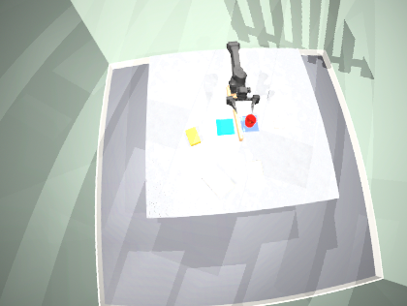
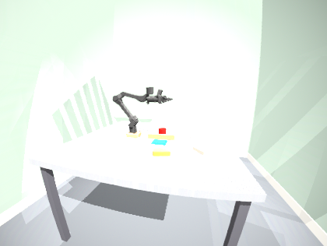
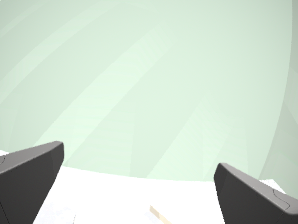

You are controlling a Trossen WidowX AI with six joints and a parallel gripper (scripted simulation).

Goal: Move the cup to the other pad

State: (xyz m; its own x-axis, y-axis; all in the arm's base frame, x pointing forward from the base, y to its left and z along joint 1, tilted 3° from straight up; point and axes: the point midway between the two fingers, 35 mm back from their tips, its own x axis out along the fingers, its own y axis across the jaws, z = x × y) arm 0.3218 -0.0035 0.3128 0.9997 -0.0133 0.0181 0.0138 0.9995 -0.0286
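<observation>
Now: gripper tip 90 mm past the red cup, 90 mm to the right of it and 310 mm above it. The rest, counted from my gripper tip: thin wooden stick 90 mm behind, 10 mm to the left, 340 mm below; then cyan pad 80 mm behind, 80 mm to the right, 360 mm below; then pale blue pad 90 mm behind, 90 mm to the left, 360 mm below.
</observation>
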